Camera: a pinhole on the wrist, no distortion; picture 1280 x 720 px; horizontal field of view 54.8 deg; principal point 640.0 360.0 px. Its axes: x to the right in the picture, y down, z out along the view. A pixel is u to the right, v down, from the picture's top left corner.
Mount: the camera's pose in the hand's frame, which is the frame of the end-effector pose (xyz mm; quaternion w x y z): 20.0 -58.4 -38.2 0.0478 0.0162 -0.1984 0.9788
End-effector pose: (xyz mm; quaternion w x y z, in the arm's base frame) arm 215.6 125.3 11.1 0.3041 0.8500 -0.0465 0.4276
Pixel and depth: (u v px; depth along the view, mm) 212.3 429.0 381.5
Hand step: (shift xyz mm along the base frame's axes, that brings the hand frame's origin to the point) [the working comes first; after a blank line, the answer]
In the camera's frame: -132.2 21.3 381.5

386.2 55.1 -131.2
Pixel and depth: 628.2 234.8 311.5
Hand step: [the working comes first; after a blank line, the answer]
In the camera's frame: -3.0 -31.6 311.5

252.3 -17.1 -166.6
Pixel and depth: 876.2 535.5 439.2
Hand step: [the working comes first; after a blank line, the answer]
In the camera's frame: 84.0 62.4 439.2

296.3 22.2 -337.5
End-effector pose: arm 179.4 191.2 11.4 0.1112 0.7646 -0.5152 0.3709
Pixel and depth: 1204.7 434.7 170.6
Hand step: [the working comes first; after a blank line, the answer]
In the camera's frame: 78.0 10.3 170.6

153.9 30.9 -94.6
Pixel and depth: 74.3 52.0 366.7
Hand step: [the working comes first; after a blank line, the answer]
In the camera's frame: -168.0 -91.5 366.7

301.7 -263.2 -63.4
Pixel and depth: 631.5 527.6 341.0
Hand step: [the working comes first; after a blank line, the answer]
In the camera's frame: -2.3 46.3 341.0

324.6 -53.9 -115.8
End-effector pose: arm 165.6 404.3 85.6 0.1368 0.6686 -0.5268 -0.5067
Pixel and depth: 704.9 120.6 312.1
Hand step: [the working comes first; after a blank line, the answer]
In the camera's frame: 16.4 -60.5 312.1

-155.9 134.6 -218.4
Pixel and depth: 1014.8 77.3 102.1
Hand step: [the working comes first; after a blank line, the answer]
In the camera's frame: 31.0 -23.4 102.1

-12.2 59.6 -79.1
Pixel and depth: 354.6 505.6 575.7
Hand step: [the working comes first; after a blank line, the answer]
In the camera's frame: -133.1 67.9 575.7

-185.7 177.5 -543.4
